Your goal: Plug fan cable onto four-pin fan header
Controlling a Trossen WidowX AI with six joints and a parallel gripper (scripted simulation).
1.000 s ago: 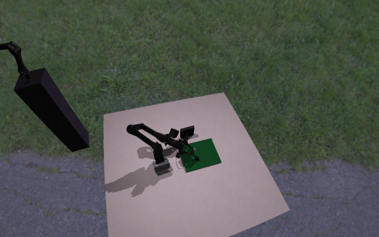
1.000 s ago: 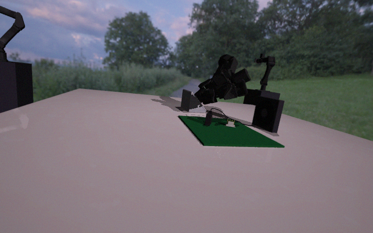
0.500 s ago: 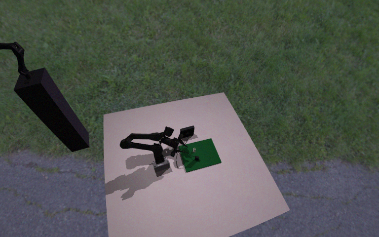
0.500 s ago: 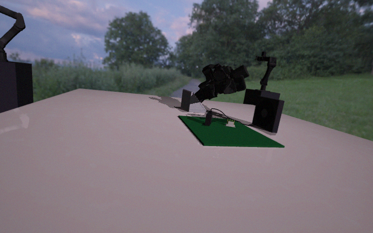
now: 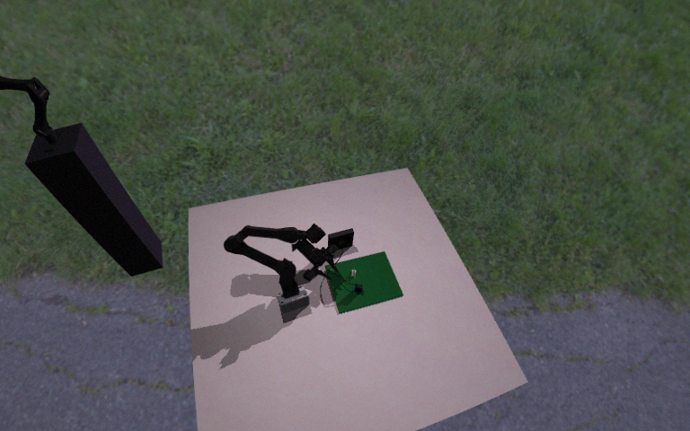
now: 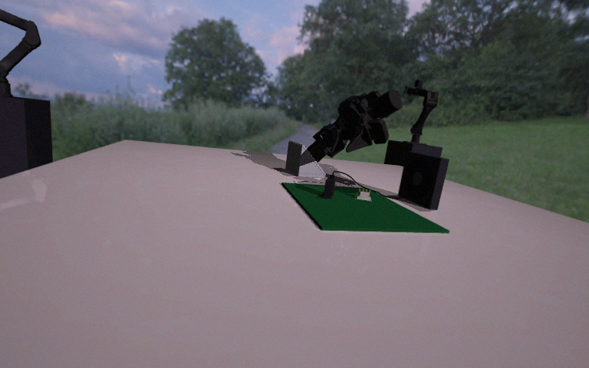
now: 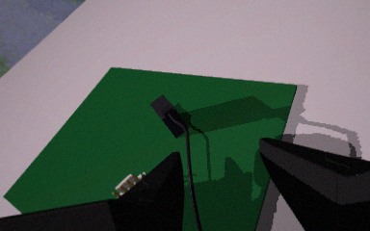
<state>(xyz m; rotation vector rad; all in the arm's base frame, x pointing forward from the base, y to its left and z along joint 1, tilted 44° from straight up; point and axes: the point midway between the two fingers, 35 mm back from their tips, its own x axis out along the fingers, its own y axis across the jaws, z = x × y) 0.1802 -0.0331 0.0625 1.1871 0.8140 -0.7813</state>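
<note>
Right now my gripper tip is 10 cm short of the black fan plug, 6 cm to the left of it and 7 cm above it. From my gripper tip the other things lie so: black fan 10 cm ahead, 18 cm to the left, 4 cm below; then green board 14 cm ahead, 3 cm to the right, 11 cm below; then pale fan header 11 cm ahead, 2 cm to the left, 10 cm below.
</note>
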